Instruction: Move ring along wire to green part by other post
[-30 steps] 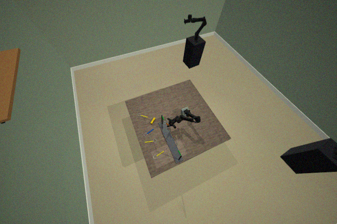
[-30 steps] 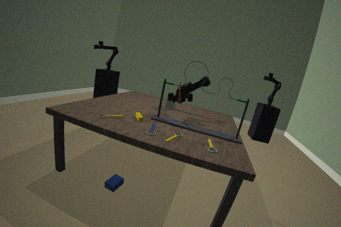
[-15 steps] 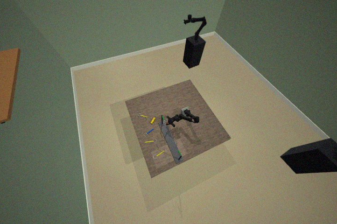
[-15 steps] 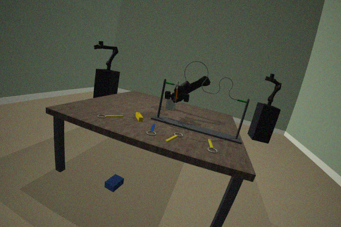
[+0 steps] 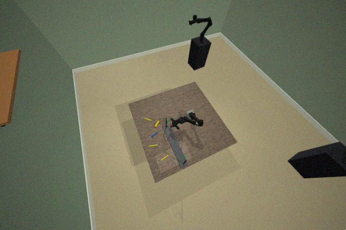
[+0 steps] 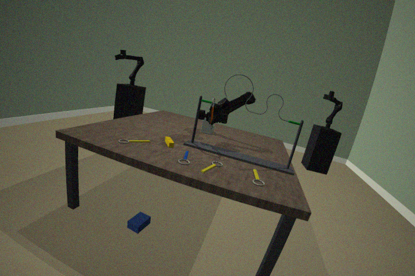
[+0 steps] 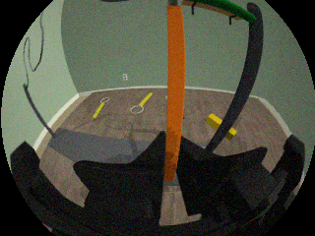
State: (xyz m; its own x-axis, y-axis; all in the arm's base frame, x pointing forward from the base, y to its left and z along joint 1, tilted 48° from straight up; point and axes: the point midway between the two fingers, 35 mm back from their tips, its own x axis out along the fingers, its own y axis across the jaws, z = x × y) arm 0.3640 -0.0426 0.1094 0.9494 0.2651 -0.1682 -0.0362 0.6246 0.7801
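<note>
Now: gripper tip 90 mm below the orange-handled ring. Also, from my gripper tip: blue block (280 mm ahead, 260 mm to the right, 620 mm below); then yellow block (120 mm ahead, 200 mm to the right, 140 mm below); then blue-handled ring (280 mm ahead, 50 mm to the right, 150 mm below).
</note>
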